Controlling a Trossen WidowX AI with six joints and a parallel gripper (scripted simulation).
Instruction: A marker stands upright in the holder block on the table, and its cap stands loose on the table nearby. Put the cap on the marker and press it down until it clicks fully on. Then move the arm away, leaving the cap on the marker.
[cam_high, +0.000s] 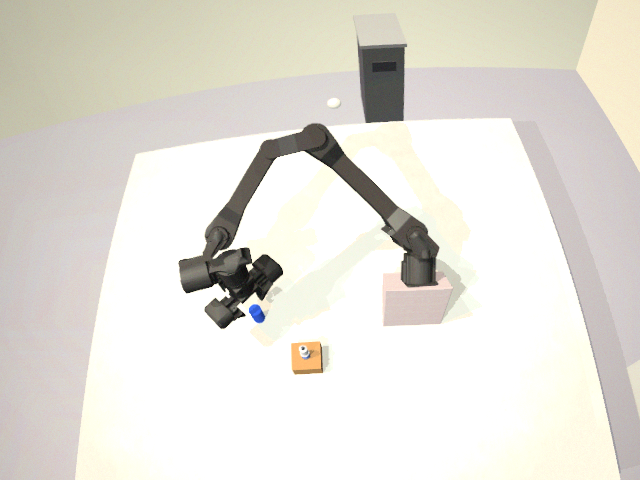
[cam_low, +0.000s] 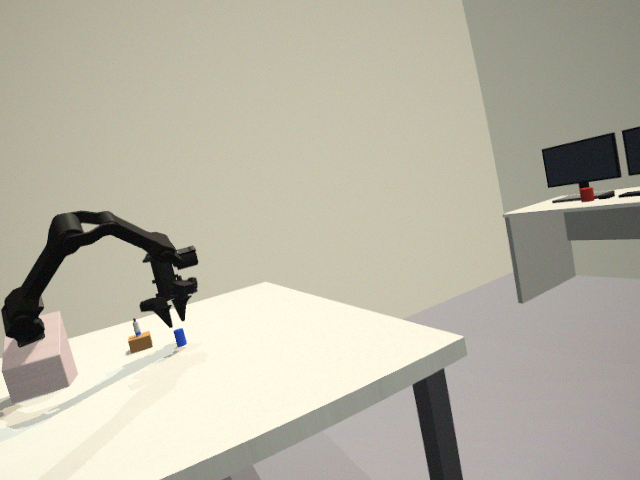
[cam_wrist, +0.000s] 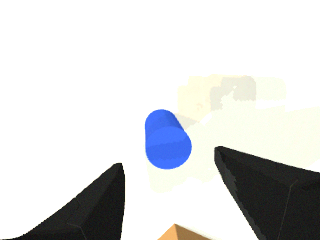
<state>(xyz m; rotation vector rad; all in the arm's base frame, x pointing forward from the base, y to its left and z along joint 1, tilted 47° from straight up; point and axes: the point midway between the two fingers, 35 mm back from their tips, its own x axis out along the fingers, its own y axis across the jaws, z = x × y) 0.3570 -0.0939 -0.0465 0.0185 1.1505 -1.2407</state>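
My gripper tip is now 4 cm above the blue cap. Round my gripper tip: holder block 11 cm behind, 12 cm to the left, 4 cm below.
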